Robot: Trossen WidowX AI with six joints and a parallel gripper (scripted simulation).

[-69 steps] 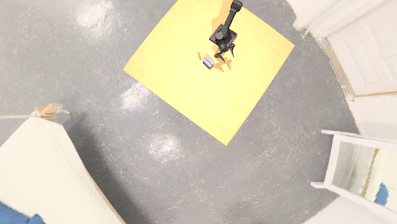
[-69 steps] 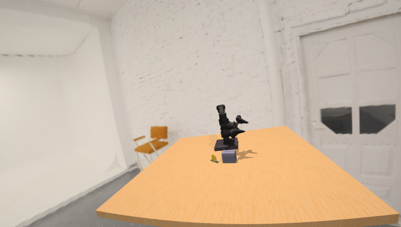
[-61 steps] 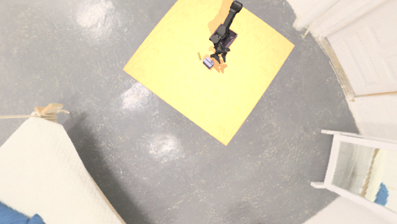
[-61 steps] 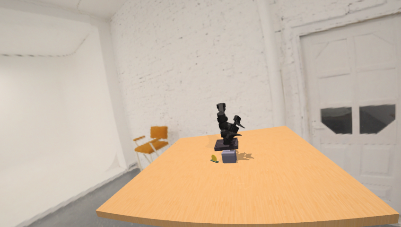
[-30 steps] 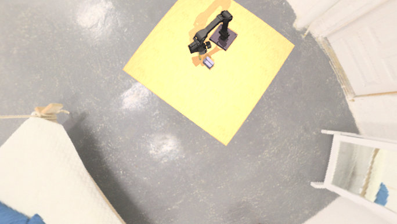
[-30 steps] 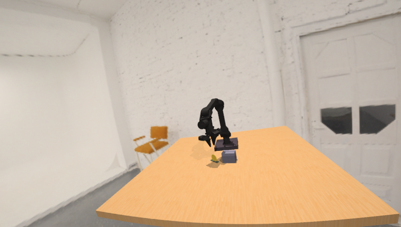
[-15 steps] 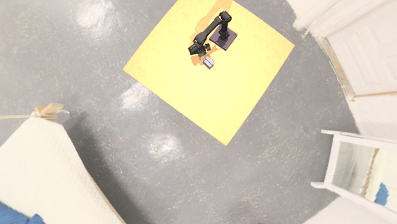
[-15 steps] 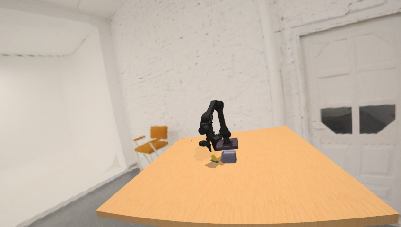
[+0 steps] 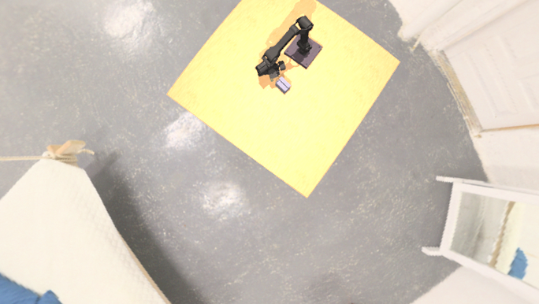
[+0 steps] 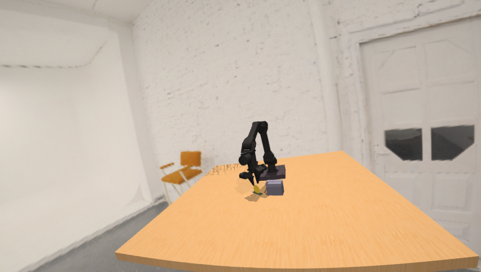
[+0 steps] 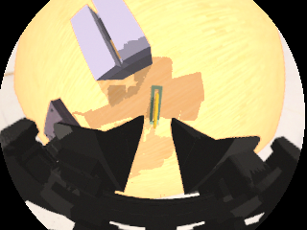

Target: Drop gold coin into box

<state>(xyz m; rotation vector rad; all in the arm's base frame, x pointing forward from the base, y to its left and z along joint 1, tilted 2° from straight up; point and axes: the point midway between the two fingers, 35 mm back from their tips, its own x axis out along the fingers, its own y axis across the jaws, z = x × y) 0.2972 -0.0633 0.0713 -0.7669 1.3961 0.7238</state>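
My gripper tip is now 3 cm above the gold coin.
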